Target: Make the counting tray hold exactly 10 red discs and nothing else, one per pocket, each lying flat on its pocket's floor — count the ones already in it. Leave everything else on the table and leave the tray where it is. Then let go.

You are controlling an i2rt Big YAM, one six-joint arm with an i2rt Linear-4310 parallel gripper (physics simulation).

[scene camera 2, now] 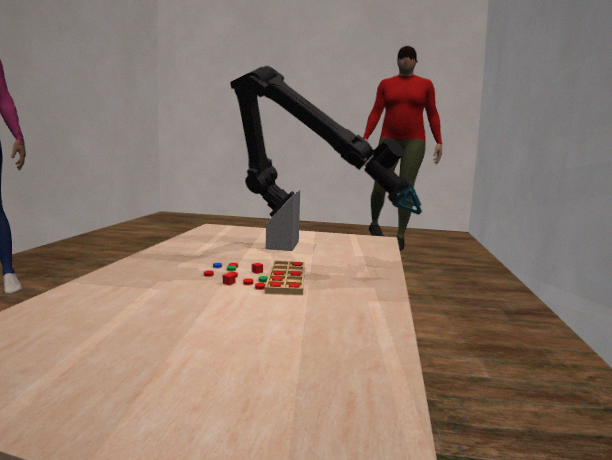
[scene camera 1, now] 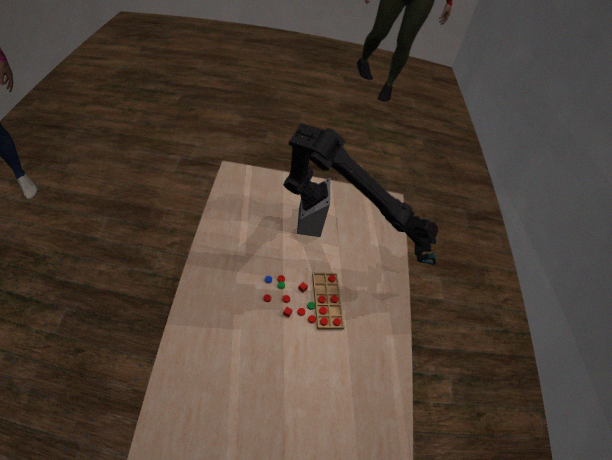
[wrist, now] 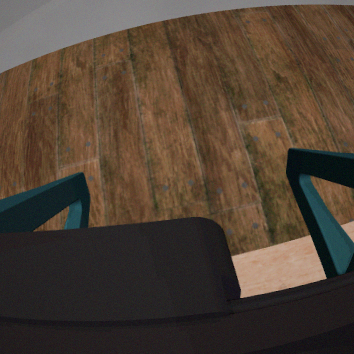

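Observation:
The counting tray [scene camera 1: 330,328] [scene camera 2: 284,291] has two columns of pockets. In scene camera 1, red discs lie in the far row's right pocket [scene camera 1: 332,278], both middle-row pockets, the fourth row's left pocket [scene camera 1: 323,310] and both near-row pockets. Both second-row pockets, the far-left pocket and the fourth row's right pocket are empty. Loose red discs [scene camera 1: 281,278] [scene camera 1: 267,298] [scene camera 1: 286,299] [scene camera 1: 301,311] [scene camera 1: 312,319] lie left of the tray. My gripper [scene camera 1: 429,259] [scene camera 2: 415,205] [wrist: 188,172] is open and empty, high beyond the table's right edge, away from the tray.
Left of the tray are two red cubes [scene camera 1: 303,287] [scene camera 1: 287,312], two green discs [scene camera 1: 281,285] [scene camera 1: 311,305] and a blue disc [scene camera 1: 268,279]. One green disc is close against the tray's left side. The grey arm base [scene camera 1: 311,224] [scene camera 2: 283,232] stands behind. Two people stand beyond the table.

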